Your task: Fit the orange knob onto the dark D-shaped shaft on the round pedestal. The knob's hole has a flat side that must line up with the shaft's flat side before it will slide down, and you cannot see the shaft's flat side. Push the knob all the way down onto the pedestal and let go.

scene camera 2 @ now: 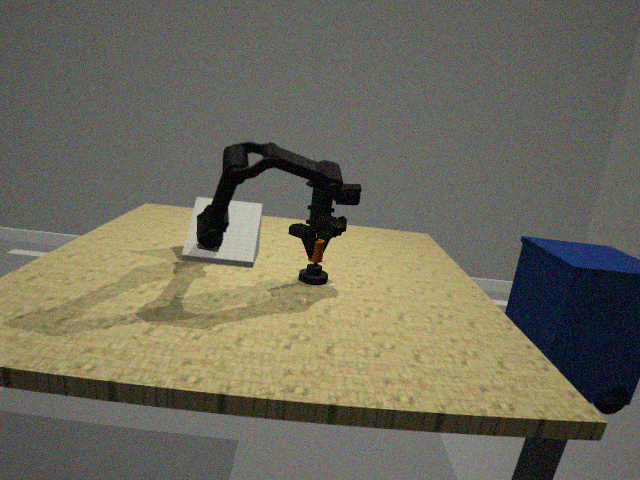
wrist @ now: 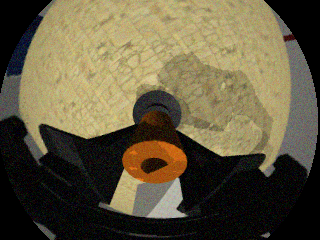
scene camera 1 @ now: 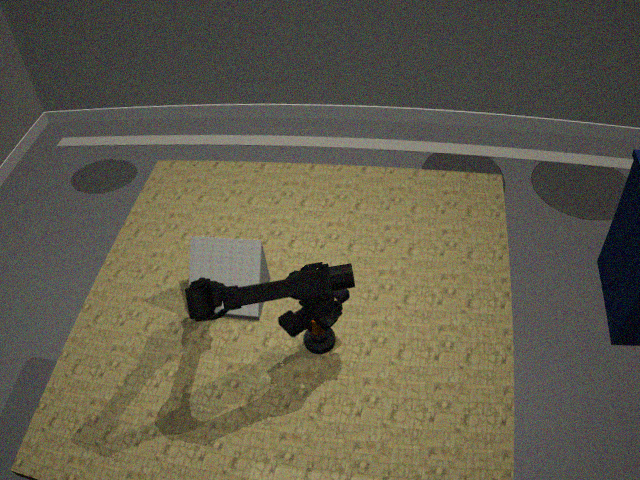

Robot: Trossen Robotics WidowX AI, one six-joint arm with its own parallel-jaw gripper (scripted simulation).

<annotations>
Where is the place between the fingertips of my gripper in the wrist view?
156,131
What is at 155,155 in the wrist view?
An orange knob.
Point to a round pedestal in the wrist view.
At 156,100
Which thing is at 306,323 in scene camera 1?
My gripper.
</annotations>
